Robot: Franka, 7 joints.
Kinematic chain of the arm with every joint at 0, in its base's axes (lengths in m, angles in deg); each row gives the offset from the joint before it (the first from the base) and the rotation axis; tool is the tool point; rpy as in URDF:
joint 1: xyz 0 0 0.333 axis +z
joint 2: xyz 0 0 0 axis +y
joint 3: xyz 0 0 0.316 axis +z
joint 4: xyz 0.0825 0 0 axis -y
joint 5: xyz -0.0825 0 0.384 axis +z
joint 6: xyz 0 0 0 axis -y
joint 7: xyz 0.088 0 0 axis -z
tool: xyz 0 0 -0.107 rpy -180 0 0
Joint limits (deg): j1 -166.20..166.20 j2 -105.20..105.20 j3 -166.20..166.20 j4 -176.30..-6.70 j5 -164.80..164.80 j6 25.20..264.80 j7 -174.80..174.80
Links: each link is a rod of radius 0.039 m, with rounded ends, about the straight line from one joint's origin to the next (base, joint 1, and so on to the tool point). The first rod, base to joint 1, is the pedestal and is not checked.
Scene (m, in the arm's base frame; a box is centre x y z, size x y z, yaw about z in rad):
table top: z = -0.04
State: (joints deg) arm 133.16 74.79 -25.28 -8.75 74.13 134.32 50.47
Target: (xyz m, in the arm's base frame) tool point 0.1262 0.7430 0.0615
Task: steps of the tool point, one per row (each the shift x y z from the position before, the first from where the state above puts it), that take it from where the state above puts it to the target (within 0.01 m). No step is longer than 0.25 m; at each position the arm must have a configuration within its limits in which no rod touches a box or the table.
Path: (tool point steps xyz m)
1: 0.1248 0.1109 -0.1211
2: 0.1693 0.0639 -0.1142
3: 0.1935 0.0037 -0.0993
4: 0.1935 -0.0608 -0.0786

